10 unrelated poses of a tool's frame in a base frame.
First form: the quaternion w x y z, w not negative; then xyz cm.
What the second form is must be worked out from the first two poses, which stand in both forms.
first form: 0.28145 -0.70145 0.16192 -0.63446 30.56 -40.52 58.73
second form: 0.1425 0.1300 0.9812 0.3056; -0.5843 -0.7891 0.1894 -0.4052; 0.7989 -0.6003 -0.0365 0.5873; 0 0 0 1
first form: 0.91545 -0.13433 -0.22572 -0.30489 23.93 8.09 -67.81
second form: 0.7122 0.6189 -0.3314 0.2393; -0.4976 0.7780 0.3836 0.0809; 0.4952 -0.1083 0.8620 -0.6781; 0 0 0 1
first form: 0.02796 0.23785 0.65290 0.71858 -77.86 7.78 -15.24
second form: -0.8853 0.2704 0.3783 -0.7786; 0.3508 -0.1459 0.9250 0.0778; 0.3053 0.9516 0.0343 -0.1524; 0 0 0 1
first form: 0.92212 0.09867 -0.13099 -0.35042 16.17 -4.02 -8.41
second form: 0.7201 0.6204 -0.3107 0.1617; -0.6721 0.7349 -0.0902 -0.0402; 0.1724 0.2738 0.9462 -0.0841; 0 0 0 1
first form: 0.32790 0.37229 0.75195 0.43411 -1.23 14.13 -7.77
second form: -0.5078 0.2752 0.8164 -0.0123; 0.8446 0.3459 0.4087 0.1413; -0.1699 0.8970 -0.4081 -0.0777; 0 0 0 1
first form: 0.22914 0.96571 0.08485 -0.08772 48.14 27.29 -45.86
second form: 0.9702 0.2041 -0.1305 0.4814; 0.1237 -0.8806 -0.4575 0.2729; -0.2083 0.4277 -0.8796 -0.4586; 0 0 0 1
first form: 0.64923 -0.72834 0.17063 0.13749 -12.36 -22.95 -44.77
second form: 0.9040 -0.4271 0.0213 -0.1236; -0.0700 -0.0988 0.9926 -0.2295; -0.4218 -0.8988 -0.1192 -0.4477; 0 0 0 1
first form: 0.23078 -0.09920 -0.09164 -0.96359 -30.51 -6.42 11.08
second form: -0.8738 0.4629 0.1489 -0.3051; -0.4266 -0.8767 0.2224 -0.0642; 0.2335 0.1308 0.9635 0.1108; 0 0 0 1
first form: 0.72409 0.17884 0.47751 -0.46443 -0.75 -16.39 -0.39
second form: 0.1126 0.8434 0.5254 -0.0075; -0.5018 0.5046 -0.7025 -0.1639; -0.8576 -0.1845 0.4800 -0.0039; 0 0 0 1
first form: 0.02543 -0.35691 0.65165 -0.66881 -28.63 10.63 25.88
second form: -0.7439 -0.4312 0.5106 -0.2863; -0.4992 -0.1494 -0.8535 0.1063; 0.4443 -0.8898 -0.1041 0.2588; 0 0 0 1
